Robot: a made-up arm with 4 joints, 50 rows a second.
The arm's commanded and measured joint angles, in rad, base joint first. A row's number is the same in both.
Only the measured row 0 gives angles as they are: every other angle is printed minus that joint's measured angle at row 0.
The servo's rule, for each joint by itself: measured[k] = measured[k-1] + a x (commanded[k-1-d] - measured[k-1]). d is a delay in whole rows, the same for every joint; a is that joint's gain. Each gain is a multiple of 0.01, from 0.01 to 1. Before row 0 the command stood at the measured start. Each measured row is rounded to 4 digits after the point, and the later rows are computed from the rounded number. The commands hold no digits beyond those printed.
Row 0, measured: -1.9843, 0.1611, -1.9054, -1.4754
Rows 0 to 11, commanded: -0.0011, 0.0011, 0.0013, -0.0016; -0.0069, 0.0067, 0.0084, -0.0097; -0.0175, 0.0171, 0.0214, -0.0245; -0.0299, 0.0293, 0.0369, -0.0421; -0.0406, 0.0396, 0.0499, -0.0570; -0.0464, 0.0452, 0.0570, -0.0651; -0.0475, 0.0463, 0.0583, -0.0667; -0.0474, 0.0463, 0.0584, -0.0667; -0.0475, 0.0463, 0.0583, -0.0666; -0.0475, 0.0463, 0.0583, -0.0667; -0.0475, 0.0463, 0.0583, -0.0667; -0.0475, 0.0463, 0.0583, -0.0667
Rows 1 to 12, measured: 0.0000, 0.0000, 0.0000, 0.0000; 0.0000, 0.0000, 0.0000, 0.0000; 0.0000, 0.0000, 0.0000, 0.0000; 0.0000, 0.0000, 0.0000, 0.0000; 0.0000, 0.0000, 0.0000, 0.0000; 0.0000, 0.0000, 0.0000, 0.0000; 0.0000, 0.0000, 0.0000, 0.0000; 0.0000, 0.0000, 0.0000, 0.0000; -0.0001, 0.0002, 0.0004, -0.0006; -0.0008, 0.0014, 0.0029, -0.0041; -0.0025, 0.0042, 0.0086, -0.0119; -0.0052, 0.0087, 0.0174, -0.0234
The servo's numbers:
d 8
a 0.10 0.18 0.31 0.38

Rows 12 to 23, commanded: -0.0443, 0.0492, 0.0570, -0.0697; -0.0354, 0.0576, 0.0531, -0.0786; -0.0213, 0.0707, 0.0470, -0.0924; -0.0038, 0.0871, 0.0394, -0.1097; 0.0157, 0.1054, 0.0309, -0.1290; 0.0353, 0.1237, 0.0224, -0.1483; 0.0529, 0.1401, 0.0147, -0.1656; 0.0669, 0.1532, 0.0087, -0.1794; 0.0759, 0.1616, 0.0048, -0.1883; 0.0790, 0.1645, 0.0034, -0.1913; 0.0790, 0.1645, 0.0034, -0.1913; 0.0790, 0.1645, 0.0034, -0.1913
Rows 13 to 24, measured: -0.0087, 0.0143, 0.0275, -0.0362; -0.0125, 0.0199, 0.0366, -0.0472; -0.0160, 0.0247, 0.0433, -0.0546; -0.0191, 0.0286, 0.0480, -0.0592; -0.0219, 0.0318, 0.0512, -0.0620; -0.0245, 0.0344, 0.0534, -0.0638; -0.0268, 0.0365, 0.0549, -0.0649; -0.0289, 0.0383, 0.0560, -0.0656; -0.0304, 0.0403, 0.0563, -0.0672; -0.0309, 0.0434, 0.0553, -0.0715; -0.0299, 0.0483, 0.0527, -0.0794; -0.0273, 0.0553, 0.0486, -0.0909
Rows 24 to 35, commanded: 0.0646, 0.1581, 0.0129, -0.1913; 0.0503, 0.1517, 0.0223, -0.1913; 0.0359, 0.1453, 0.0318, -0.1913; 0.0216, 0.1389, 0.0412, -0.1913; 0.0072, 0.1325, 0.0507, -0.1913; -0.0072, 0.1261, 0.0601, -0.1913; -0.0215, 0.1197, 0.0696, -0.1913; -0.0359, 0.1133, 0.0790, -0.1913; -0.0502, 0.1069, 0.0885, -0.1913; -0.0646, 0.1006, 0.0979, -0.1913; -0.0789, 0.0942, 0.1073, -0.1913; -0.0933, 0.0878, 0.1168, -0.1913
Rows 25 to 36, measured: -0.0230, 0.0643, 0.0431, -0.1054; -0.0172, 0.0750, 0.0367, -0.1217; -0.0102, 0.0867, 0.0299, -0.1384; -0.0025, 0.0987, 0.0233, -0.1540; 0.0053, 0.1100, 0.0176, -0.1670; 0.0127, 0.1198, 0.0132, -0.1762; 0.0193, 0.1278, 0.0102, -0.1819; 0.0253, 0.1344, 0.0081, -0.1855; 0.0292, 0.1387, 0.0096, -0.1877; 0.0313, 0.1410, 0.0135, -0.1891; 0.0318, 0.1418, 0.0192, -0.1899; 0.0308, 0.1413, 0.0260, -0.1904
